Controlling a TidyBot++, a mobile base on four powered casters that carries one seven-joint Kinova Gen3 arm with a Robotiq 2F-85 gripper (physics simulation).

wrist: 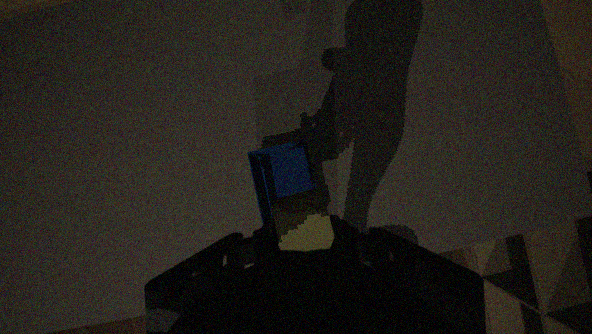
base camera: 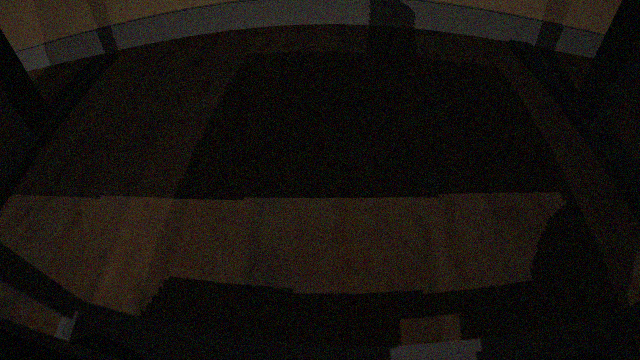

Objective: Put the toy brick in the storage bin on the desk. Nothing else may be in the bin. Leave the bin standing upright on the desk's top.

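Frame: origin at the arm's base, x right, y ahead, z up, level; metres.
Seen in the pictures: gripper, between the fingertips: (wrist: 305, 225).
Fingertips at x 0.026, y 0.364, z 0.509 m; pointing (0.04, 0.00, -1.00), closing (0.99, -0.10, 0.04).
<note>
A point is followed by its place in that frame.
The yellow toy brick (wrist: 311, 235) @(y 0.363, x 0.030, z 0.533 m) shows in the wrist view between the fingers, its upper part in shadow. My gripper (wrist: 305, 225) @(y 0.364, x 0.026, z 0.509 m) is shut on it. The blue storage bin (wrist: 291, 170) @(y 0.424, x 0.015, z 0.326 m) stands upright on the grey desk top (wrist: 150, 150) @(y 0.518, x -0.294, z 0.324 m), just beyond the brick in the wrist view. The brick covers the bin's near part, so whether the brick is above the bin or inside its rim I cannot tell. The visible part of the bin's inside shows plain blue. The bin and the brick do not show in the base camera view.
The picture is very dark. A large shadow of the arm (wrist: 380, 75) falls across the desk to the right of the bin. A patterned surface (wrist: 510, 300) @(y -0.602, x 1.240, z -0.317 m) shows at the lower right. The base camera shows wooden floor (base camera: 325, 240) @(y 0.306, x -0.025, z -0.396 m) with dark shadow beyond, and a pale wall base (base camera: 300, 12) @(y 0.953, x -0.123, z -0.357 m).
</note>
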